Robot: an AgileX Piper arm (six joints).
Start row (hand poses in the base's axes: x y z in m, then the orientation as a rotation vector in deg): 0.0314 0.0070 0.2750 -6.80 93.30 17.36
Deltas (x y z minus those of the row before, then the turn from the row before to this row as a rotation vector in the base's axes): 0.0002 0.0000 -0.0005 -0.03 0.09 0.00; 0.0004 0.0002 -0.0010 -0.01 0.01 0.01; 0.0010 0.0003 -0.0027 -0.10 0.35 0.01; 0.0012 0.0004 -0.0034 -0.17 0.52 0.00; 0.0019 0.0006 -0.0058 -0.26 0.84 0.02; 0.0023 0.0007 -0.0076 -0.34 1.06 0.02; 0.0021 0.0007 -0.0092 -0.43 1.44 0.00; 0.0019 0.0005 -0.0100 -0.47 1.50 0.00; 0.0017 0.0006 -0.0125 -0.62 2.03 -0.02; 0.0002 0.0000 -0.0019 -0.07 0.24 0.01; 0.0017 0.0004 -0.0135 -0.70 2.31 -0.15; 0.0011 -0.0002 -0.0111 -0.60 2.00 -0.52; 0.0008 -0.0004 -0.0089 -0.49 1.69 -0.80; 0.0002 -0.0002 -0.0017 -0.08 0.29 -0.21; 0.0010 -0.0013 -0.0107 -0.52 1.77 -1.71; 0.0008 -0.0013 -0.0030 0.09 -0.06 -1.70; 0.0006 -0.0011 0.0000 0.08 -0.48 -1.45; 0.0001 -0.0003 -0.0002 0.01 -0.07 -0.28; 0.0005 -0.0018 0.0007 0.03 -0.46 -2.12; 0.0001 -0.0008 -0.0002 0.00 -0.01 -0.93
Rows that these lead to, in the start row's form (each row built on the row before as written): 0.0316 0.0070 0.2745 -6.81 93.39 17.34; 0.0320 0.0072 0.2735 -6.82 93.40 17.34; 0.0330 0.0075 0.2708 -6.86 93.76 17.30; 0.0342 0.0079 0.2674 -6.92 94.30 17.21; 0.0361 0.0085 0.2616 -7.02 95.18 17.10; 0.0384 0.0092 0.2540 -7.15 96.29 16.94; 0.0405 0.0099 0.2448 -7.28 97.79 16.73; 0.0424 0.0104 0.2348 -7.44 99.35 16.49; 0.0441 0.0110 0.2223 -7.62 101.46 16.16; 0.0443 0.0110 0.2204 -7.65 101.71 16.13; 0.0460 0.0114 0.2069 -7.74 104.12 15.65; 0.0471 0.0112 0.1958 -7.45 106.21 14.96; 0.0479 0.0108 0.1869 -6.86 107.98 14.13; 0.0481 0.0106 0.1852 -6.69 108.28 13.94; 0.0491 0.0093 0.1745 -5.23 110.13 12.45; 0.0499 0.0080 0.1715 -3.54 110.06 11.39; 0.0505 0.0069 0.1715 -2.14 109.56 10.46; 0.0506 0.0066 0.1713 -1.87 109.49 10.28; 0.0511 0.0048 0.1720 0.13 108.98 8.86; 0.0512 0.0040 0.1718 1.01 108.94 8.23
